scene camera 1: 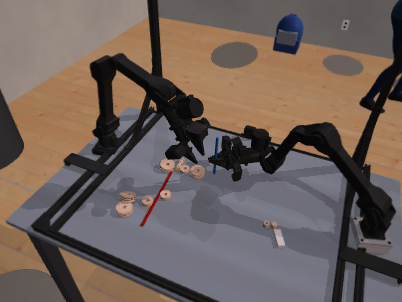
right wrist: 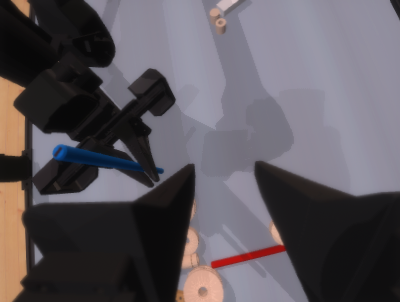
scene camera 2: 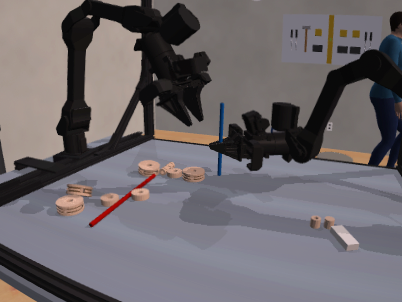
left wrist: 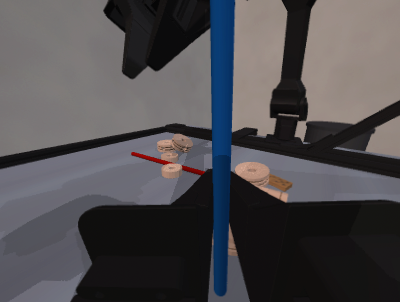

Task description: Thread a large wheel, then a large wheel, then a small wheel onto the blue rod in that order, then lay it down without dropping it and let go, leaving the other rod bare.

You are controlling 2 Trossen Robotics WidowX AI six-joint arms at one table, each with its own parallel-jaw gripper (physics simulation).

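Places are measured from the left arm's base along level axes (x ahead, y left, z up), in millimetres.
Pixels of known places: left gripper, between the fingertips: (scene camera 1: 208,160) (right wrist: 155,183) (scene camera 2: 209,146) (left wrist: 217,174); right gripper, between the fingertips: (scene camera 1: 200,159) (right wrist: 224,168) (scene camera 2: 196,123) (left wrist: 138,72); left arm's base, origin of its link: (scene camera 1: 371,230); right arm's base, origin of its link: (scene camera 1: 108,144) (scene camera 2: 75,152) (left wrist: 283,138).
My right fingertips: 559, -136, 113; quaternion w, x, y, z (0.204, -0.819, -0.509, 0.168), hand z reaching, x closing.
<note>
Ahead of a thing's pixels: the offset from my right fingertips to its middle, as dx, dy, dz.
The blue rod @(-48, -83, -57) (scene camera 1: 216,145) (scene camera 2: 221,120) (left wrist: 221,100) (right wrist: 95,158) stands upright with no wheel on it. My left gripper (scene camera 1: 212,159) (scene camera 2: 212,146) (right wrist: 155,183) is shut on it. My right gripper (scene camera 1: 199,157) (scene camera 2: 195,122) (left wrist: 138,72) (right wrist: 224,168) is partly open and empty, above and left of the rod in scene camera 2. Large wheels @(+137, -104, -144) (scene camera 1: 167,165) @(+18, -88, -148) (scene camera 1: 198,172) lie either side of a small wheel @(+68, -99, -151) (scene camera 1: 185,169) (scene camera 2: 174,173). More large wheels @(+242, +120, -148) (scene camera 1: 124,209) @(+242, +76, -135) (scene camera 1: 127,196) lie farther left. Small wheels @(+173, +75, -151) (scene camera 1: 147,201) @(+117, +39, -151) (scene camera 1: 165,195) flank the bare red rod @(+143, +48, -153) (scene camera 1: 155,202) (scene camera 2: 115,205).
Two short cylinders @(-234, +125, -149) (scene camera 1: 266,224) @(-260, +126, -149) (scene camera 1: 274,225) stand beside a white block @(-274, +172, -152) (scene camera 1: 279,238) (scene camera 2: 345,237) at the right of the scene views. A small wooden peg piece @(+93, -123, -149) (scene camera 2: 167,168) lies by the back wheels, and a flat brown piece @(+147, -144, -154) (left wrist: 280,182) shows behind them in the left wrist view.
</note>
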